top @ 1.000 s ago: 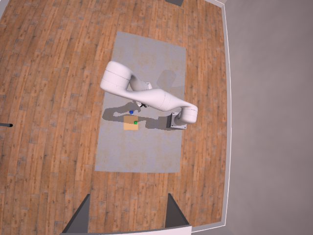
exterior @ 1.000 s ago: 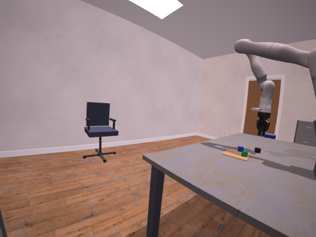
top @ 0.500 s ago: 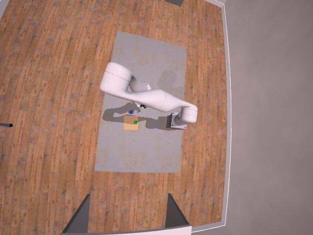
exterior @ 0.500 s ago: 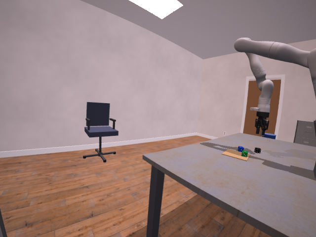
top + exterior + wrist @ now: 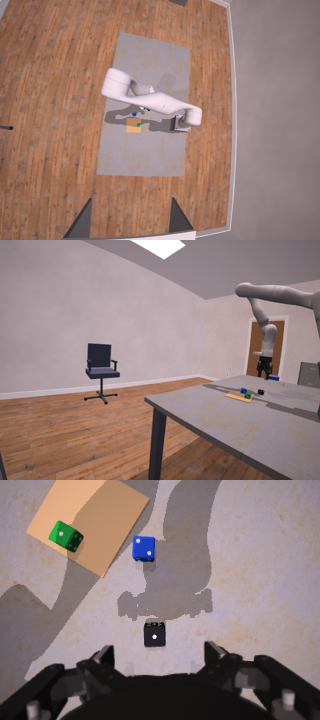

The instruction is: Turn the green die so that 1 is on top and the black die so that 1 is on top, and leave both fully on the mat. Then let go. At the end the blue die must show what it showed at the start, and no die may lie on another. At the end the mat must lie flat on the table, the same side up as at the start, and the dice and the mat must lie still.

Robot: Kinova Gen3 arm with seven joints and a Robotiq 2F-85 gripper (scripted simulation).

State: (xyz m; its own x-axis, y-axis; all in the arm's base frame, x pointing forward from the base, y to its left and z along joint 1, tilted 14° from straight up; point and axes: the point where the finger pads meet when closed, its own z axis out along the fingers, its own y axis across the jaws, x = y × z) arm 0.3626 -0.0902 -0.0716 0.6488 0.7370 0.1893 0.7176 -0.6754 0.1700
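Now: the black die 10 cm below my hand and 1 cm behind it. The rest, counted from my hand: blue die (10 cm to the left, 10 cm below, 7 cm ahead); tan mat (20 cm to the left, 11 cm below, 4 cm ahead); green die (19 cm to the left, 10 cm below).
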